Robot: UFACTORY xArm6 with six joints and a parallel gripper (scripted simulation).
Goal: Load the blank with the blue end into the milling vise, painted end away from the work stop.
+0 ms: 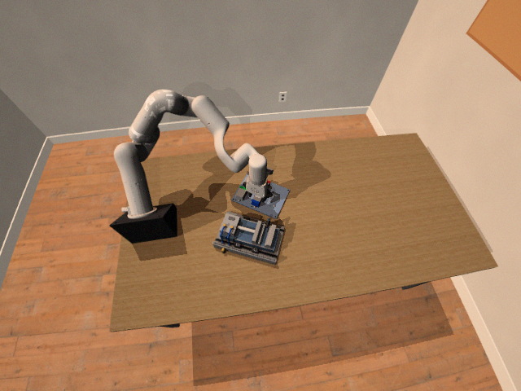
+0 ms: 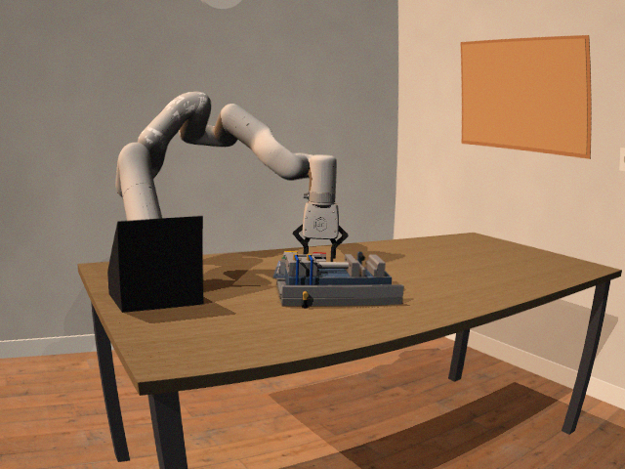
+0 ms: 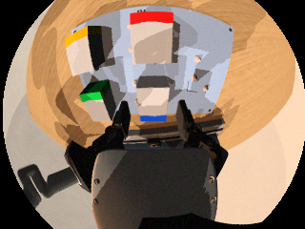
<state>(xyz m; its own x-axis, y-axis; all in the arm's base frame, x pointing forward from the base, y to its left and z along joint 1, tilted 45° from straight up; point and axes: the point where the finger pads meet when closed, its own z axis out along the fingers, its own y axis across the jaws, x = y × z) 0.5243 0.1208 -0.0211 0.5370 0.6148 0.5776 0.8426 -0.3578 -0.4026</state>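
Right now the blue-ended blank is 4 cm below my hand. From my hand the other things lie so: green-ended blank: 8 cm behind, 5 cm to the left, 4 cm below; yellow-ended blank: 3 cm behind, 12 cm to the left, 4 cm below; red-ended blank: 5 cm ahead, 8 cm to the left, 4 cm below.
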